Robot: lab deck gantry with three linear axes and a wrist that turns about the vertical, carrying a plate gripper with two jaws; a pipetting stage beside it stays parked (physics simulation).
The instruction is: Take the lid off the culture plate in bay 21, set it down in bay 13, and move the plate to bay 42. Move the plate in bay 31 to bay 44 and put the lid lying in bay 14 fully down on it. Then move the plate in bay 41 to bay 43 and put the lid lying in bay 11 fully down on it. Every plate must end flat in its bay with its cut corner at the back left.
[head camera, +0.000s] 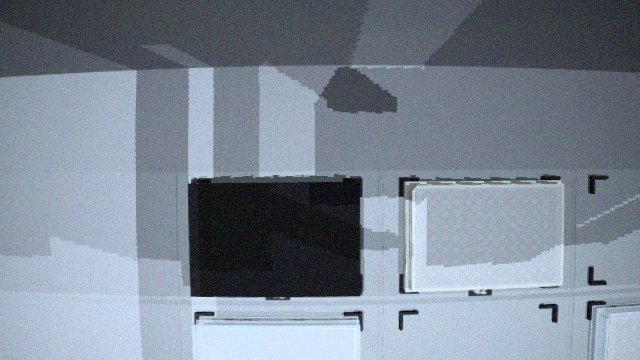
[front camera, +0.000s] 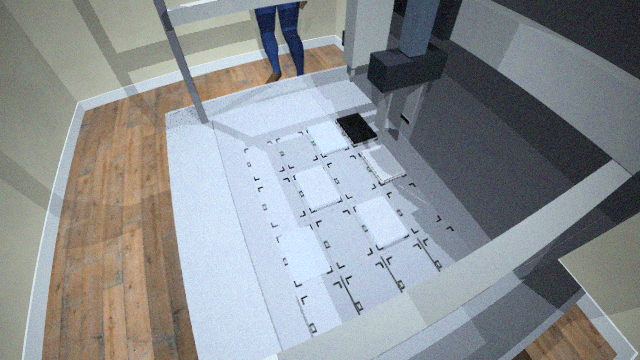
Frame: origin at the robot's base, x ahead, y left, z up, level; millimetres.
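Seen in the pictures: gripper, fingertip midpoint: (front camera: 392,124); robot's base, link origin: (front camera: 245,150).
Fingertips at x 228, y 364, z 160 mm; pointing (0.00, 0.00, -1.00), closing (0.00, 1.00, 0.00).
Observation:
Pixels of each thing's middle, then the offset from my fingertips to it.
- black plate, body centre: (head camera: 274,239) (front camera: 356,127) dx -164, dy +0, dz -147 mm
- pale lid, body centre: (front camera: 303,253) dx +164, dy -321, dz -156 mm
- further plate, body centre: (front camera: 380,220) dx +164, dy -107, dz -152 mm
My gripper (front camera: 396,125) hangs raised at the back right, near bays 41 and 42, its two jaws apart with no plate between them; it does not show in the head view. A white plate without a lid (front camera: 384,164) (head camera: 487,235) lies in bay 42. A black plate (front camera: 356,128) (head camera: 277,237) is in bay 41. A white plate (front camera: 327,138) (head camera: 277,342) is in bay 31. A pale lid (front camera: 304,254) lies in bay 13. Bay 21 holds no plate. Lids in bays 11 and 14 cannot be made out in the glare. Cut corners are hard to tell.
Another white plate (front camera: 317,187) stands in bay 22. A further plate (front camera: 381,221) (head camera: 624,332) stands in bay 33, below bay 43 in the head view. A light frame beam (front camera: 450,270) crosses the near right side, and a slanted post (front camera: 184,70) rises at the left.

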